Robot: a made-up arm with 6 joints.
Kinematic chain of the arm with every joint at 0, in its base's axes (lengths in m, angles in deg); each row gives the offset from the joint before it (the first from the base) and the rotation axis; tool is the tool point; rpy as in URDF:
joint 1: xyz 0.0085 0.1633 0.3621 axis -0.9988 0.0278 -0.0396
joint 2: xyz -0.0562 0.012 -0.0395 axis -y
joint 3: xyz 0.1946 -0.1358 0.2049 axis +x
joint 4: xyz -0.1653 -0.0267 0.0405 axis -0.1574 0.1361 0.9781
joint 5: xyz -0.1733 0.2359 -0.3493 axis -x
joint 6: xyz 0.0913 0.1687 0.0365 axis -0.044 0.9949 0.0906
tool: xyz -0.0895 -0.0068 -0.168 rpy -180 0 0
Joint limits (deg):
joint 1: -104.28..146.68
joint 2: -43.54..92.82
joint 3: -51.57..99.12
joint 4: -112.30..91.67
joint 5: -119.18..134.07
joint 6: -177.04..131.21
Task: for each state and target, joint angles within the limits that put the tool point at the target. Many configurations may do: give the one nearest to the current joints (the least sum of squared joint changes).
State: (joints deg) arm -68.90 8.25 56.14 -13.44 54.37 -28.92
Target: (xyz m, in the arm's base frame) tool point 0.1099 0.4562 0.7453
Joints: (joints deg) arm -35.72 -7.24 59.91 -29.08 36.49 -31.41
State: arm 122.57 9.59 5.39 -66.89 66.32 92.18
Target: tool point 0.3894 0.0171 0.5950
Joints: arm 145.57 3.35 -33.49 -78.30 77.52 87.41
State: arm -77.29 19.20 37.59 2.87 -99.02 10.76
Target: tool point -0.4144 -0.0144 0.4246
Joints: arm -94.01 24.59 61.31 13.18 -100.84 11.93
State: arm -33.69 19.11 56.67 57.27 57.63 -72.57
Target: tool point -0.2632 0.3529 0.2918
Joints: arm -34.58 -34.98 36.62 68.82 84.36 -69.14
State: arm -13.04 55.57 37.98 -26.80 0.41 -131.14
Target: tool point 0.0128 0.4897 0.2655
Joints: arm 22.12 48.81 19.17 5.91 15.19 -113.55
